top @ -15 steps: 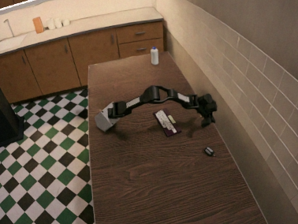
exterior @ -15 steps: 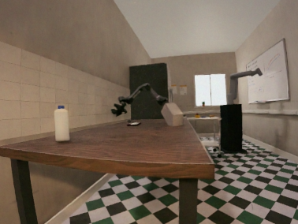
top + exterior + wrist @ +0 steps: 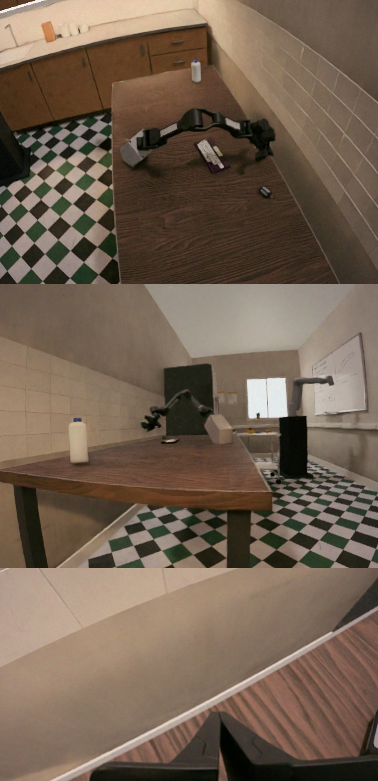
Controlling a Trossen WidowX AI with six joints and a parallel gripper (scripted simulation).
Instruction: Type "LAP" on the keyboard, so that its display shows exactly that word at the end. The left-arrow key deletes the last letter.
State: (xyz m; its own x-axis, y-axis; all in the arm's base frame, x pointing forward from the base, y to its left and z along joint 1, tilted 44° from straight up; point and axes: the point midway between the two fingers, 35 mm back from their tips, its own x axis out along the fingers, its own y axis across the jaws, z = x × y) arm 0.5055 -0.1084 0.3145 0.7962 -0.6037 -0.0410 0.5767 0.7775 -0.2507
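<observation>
Right now my hand is 210 mm past the left-arrow key, 90 mm to the right of it and 90 mm above it. Also, from my hand: white bottle: 930 mm to the left, 40 mm ahead, 20 mm below; small dark object: 160 mm to the right, 100 mm behind, 90 mm below.
</observation>
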